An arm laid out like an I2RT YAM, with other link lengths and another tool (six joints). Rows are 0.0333 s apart.
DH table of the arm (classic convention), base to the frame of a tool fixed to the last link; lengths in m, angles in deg. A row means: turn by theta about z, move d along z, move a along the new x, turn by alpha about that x. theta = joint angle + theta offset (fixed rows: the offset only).
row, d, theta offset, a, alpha
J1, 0.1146, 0, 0.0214, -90
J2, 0, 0, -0.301, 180
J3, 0, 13.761, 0.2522, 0
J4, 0.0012, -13.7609, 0.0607, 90
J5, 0.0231, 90, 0, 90
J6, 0.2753, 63, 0.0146, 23.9
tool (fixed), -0.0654, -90, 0, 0
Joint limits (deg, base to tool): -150..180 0..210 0..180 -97..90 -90..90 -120..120
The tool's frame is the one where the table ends.
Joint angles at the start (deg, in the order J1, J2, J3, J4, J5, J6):
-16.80 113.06 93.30 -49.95 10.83 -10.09
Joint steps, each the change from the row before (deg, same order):
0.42 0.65 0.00 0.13 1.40 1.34
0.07 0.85 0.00 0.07 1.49 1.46
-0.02 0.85 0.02 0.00 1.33 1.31
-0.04 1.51 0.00 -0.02 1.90 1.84
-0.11 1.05 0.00 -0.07 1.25 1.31
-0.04 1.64 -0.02 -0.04 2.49 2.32
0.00 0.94 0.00 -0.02 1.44 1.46
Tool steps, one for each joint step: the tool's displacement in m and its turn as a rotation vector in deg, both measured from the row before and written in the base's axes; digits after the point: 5 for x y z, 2 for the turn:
0.00020 -0.00150 -0.00394 -0.76 0.49 -1.29
-0.00123 -0.00415 -0.00530 -0.77 0.70 -1.77
-0.00164 -0.00419 -0.00524 -0.68 0.72 -1.65
-0.00299 -0.00589 -0.00962 -0.94 1.34 -2.30
-0.00262 -0.00429 -0.00665 -0.62 0.94 -1.66
-0.00427 -0.00749 -0.00972 -1.52 1.42 -2.79
-0.00236 -0.00411 -0.00535 -0.92 0.72 -1.65

